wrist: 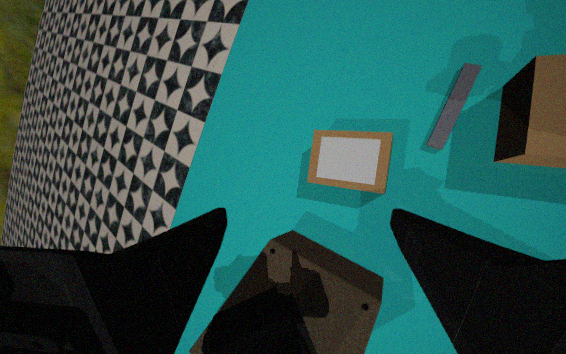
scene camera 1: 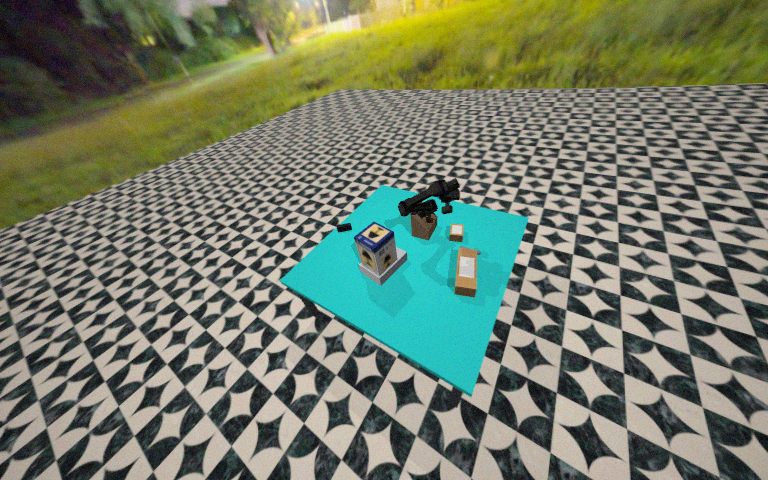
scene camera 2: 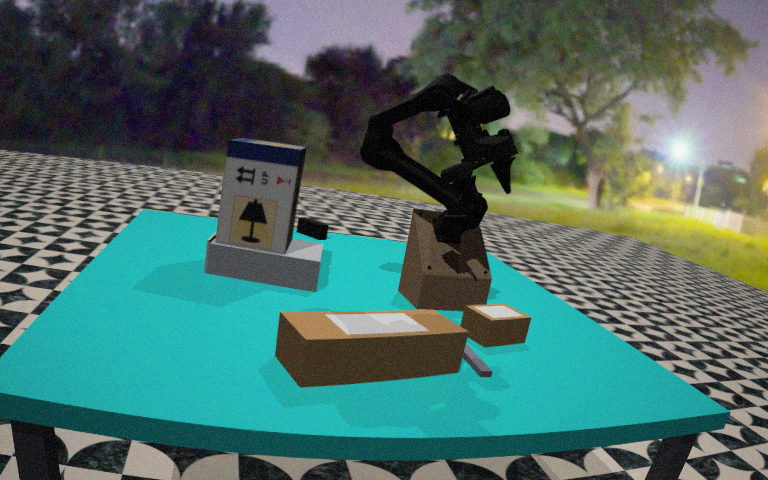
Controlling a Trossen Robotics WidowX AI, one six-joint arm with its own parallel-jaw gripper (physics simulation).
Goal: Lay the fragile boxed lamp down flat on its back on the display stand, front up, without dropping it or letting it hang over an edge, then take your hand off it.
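Seen in the pictures: gripper, fingertip midpoint: [wrist: 307,216] [scene camera 1: 450,205] [scene camera 2: 495,200]; arm's base, origin of the base link: [scene camera 1: 420,212] [scene camera 2: 446,231].
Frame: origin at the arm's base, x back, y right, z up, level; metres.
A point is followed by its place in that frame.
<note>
The boxed lamp [scene camera 1: 374,249] {x -0.537, y 0.050, z 0.131 m} [scene camera 2: 257,198] {x -0.459, y 0.029, z 0.019 m} is a tall box with a blue band at its top, pale sides and lamp pictures. It stands upright on the low grey display stand [scene camera 1: 400,258] {x -0.366, y -0.006, z -0.100 m} [scene camera 2: 305,271] {x -0.332, y -0.016, z -0.126 m}, and a bare strip of the stand shows beside it. Scene camera 1 shows a lamp picture on its top face. My gripper [scene camera 1: 447,209] {x -0.003, y -0.207, z 0.114 m} [scene camera 2: 505,183] [wrist: 307,216] {x -0.003, y -0.207, z 0.114 m} is open and empty, raised high near the arm's base and well apart from the boxed lamp. The lamp box does not show in the wrist view. The box's underside and far sides are hidden.
On the turquoise table [scene camera 1: 419,339] {x -0.772, y -0.300, z -0.171 m} [scene camera 2: 141,362] {x -0.665, y -0.453, z -0.171 m} [wrist: 270,65] {x 0.282, y -0.407, z -0.170 m} are a long brown carton [scene camera 1: 465,274] {x -0.344, y -0.411, z -0.090 m} [scene camera 2: 373,356] {x -0.305, y -0.465, z -0.123 m} [wrist: 550,110] {x -0.156, y -0.370, z -0.091 m}, a small carton [scene camera 1: 455,232] {x 0.003, y -0.254, z -0.111 m} [scene camera 2: 495,327] {x 0.003, y -0.307, z -0.127 m} [wrist: 348,160] {x 0.033, y -0.253, z -0.111 m} and a grey bar [scene camera 2: 477,361] {x -0.080, y -0.404, z -0.159 m} [wrist: 455,106] {x -0.079, y -0.380, z -0.159 m}. A black block [scene camera 1: 343,227] {x -0.219, y 0.568, z -0.129 m} [scene camera 2: 312,228] {x -0.207, y 0.554, z -0.141 m} is behind the stand.
</note>
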